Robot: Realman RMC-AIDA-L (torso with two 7-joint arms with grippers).
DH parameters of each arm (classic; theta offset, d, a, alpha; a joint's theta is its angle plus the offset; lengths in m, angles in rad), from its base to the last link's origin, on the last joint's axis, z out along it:
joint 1: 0 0.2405 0 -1.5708
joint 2: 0 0 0 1.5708
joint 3: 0 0.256 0 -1.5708
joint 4: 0 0 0 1.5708
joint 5: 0 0.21 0 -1.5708
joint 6: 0 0 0 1.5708
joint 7: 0 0.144 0 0
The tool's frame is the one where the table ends.
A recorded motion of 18 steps. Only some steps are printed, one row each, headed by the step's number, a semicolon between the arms.
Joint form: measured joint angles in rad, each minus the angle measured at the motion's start. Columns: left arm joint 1, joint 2, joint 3, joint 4, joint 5, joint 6, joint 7; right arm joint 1, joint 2, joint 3, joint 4, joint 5, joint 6, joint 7.
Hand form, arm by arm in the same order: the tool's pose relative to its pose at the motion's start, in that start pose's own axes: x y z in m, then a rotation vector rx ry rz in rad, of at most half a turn. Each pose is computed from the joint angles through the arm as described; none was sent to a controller.
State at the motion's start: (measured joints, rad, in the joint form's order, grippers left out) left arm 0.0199 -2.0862 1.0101 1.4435 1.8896 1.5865 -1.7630; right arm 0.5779 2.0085 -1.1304 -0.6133 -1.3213 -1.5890 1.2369
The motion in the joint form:
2: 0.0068 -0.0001 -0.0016 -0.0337 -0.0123 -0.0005 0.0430; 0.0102 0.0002 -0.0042 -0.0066 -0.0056 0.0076 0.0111
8: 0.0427 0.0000 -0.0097 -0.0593 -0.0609 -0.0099 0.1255; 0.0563 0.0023 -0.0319 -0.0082 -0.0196 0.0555 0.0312
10: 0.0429 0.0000 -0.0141 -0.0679 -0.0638 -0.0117 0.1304; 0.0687 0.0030 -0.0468 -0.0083 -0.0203 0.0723 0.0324
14: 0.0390 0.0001 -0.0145 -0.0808 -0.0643 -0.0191 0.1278; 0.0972 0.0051 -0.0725 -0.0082 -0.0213 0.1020 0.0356
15: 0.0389 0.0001 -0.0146 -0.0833 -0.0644 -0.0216 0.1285; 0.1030 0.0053 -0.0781 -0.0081 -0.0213 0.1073 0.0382
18: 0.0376 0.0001 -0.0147 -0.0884 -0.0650 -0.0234 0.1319; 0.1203 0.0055 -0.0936 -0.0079 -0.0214 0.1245 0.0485
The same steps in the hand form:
2: -0.0073 0.0010 0.0008 -0.0080 0.0093 0.0046; -0.0022 -0.0015 0.0039 -0.0072 0.0085 -0.0012
8: -0.0169 0.0033 -0.0053 0.0100 0.0487 0.0295; -0.0062 -0.0078 0.0214 -0.0227 0.0466 -0.0093
10: -0.0184 0.0027 -0.0057 0.0135 0.0527 0.0248; -0.0066 -0.0090 0.0270 -0.0278 0.0595 -0.0151
14: -0.0196 0.0013 -0.0044 0.0161 0.0550 0.0129; -0.0089 -0.0113 0.0390 -0.0410 0.0805 -0.0288
15: -0.0200 0.0010 -0.0042 0.0180 0.0553 0.0112; -0.0094 -0.0117 0.0414 -0.0443 0.0848 -0.0297
18: -0.0206 0.0007 -0.0037 0.0180 0.0563 0.0108; -0.0111 -0.0130 0.0482 -0.0517 0.0977 -0.0308

